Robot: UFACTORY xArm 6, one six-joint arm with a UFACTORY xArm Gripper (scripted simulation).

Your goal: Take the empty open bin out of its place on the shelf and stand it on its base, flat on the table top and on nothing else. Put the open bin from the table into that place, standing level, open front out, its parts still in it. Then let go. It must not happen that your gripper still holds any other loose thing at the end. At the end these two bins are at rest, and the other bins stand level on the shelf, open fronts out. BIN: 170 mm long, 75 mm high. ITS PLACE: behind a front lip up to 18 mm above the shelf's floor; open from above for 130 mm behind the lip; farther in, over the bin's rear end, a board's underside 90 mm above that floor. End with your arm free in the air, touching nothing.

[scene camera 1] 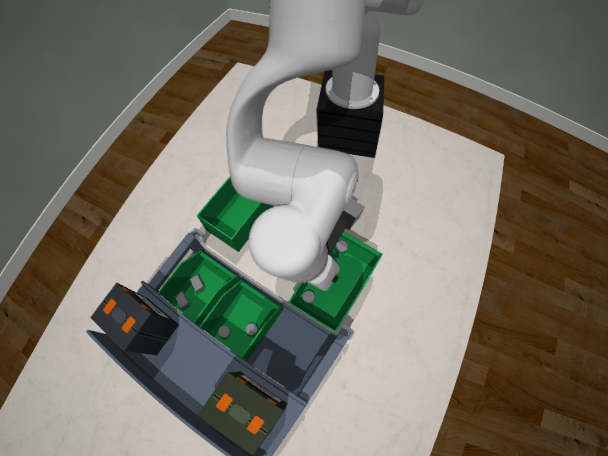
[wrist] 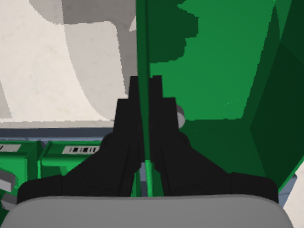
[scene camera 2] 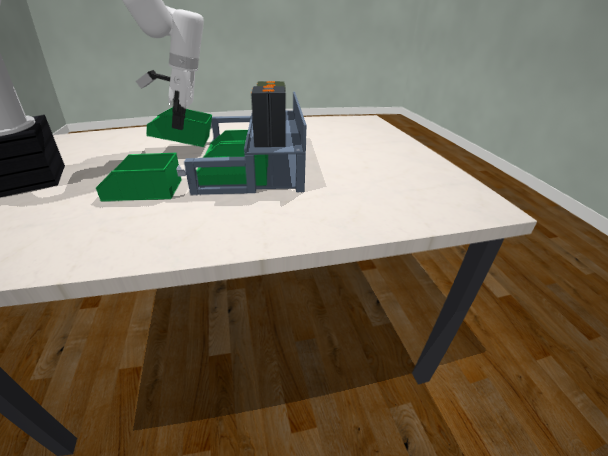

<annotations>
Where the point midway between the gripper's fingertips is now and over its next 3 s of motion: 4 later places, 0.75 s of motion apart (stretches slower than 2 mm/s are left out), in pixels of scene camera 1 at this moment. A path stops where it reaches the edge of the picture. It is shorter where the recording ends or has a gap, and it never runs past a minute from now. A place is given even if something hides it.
The gripper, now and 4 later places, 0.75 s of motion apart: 314,267; 309,275; 302,285; 295,295; 290,302
</annotations>
